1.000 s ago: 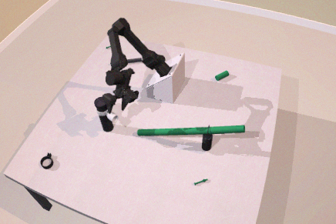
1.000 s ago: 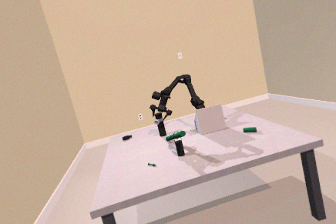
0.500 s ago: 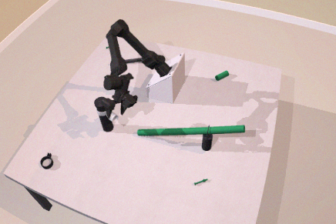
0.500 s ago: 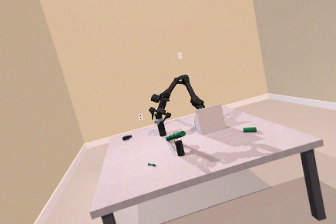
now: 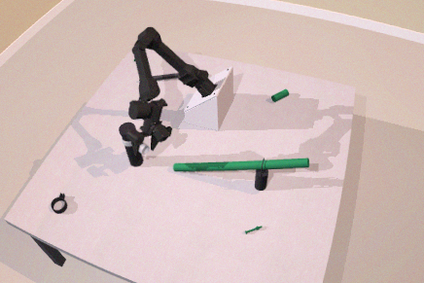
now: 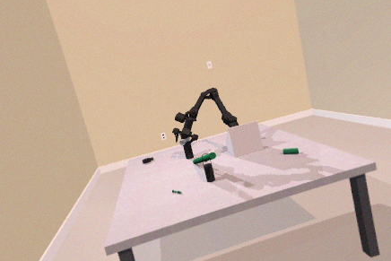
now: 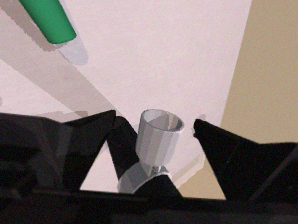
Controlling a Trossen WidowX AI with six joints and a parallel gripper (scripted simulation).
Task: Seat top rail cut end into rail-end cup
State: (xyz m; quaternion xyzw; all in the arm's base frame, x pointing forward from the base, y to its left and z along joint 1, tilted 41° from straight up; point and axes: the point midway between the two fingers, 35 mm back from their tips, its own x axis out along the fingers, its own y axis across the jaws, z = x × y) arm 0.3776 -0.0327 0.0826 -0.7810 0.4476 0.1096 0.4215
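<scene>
Now: the white rail-end cup 20 mm to the right of my gripper tip, 10 mm behind it and 10 mm above it. Also, from my gripper tip: short green cylinder 660 mm behind, 320 mm to the left, 120 mm below; then short black post 440 mm to the left, 140 mm behind, 30 mm below.
</scene>
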